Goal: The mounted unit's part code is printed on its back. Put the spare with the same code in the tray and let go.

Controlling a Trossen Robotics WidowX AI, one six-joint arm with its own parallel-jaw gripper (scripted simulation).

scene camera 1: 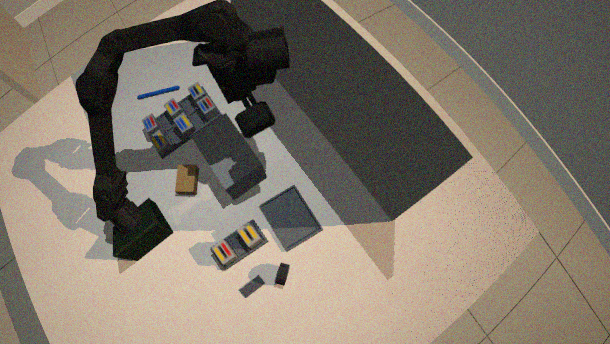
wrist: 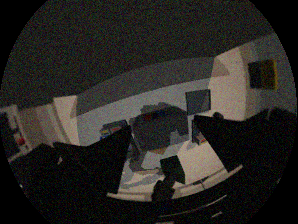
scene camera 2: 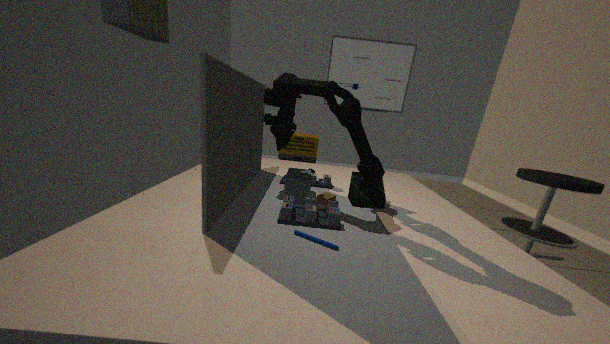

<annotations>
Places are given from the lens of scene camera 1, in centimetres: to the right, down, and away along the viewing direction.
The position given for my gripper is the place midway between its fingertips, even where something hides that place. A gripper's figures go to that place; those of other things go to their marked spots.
my gripper [scene camera 1: 247, 110]: -12, -13, 70
tall dark panel [scene camera 1: 401, 145]: 16, -4, 55
</annotations>
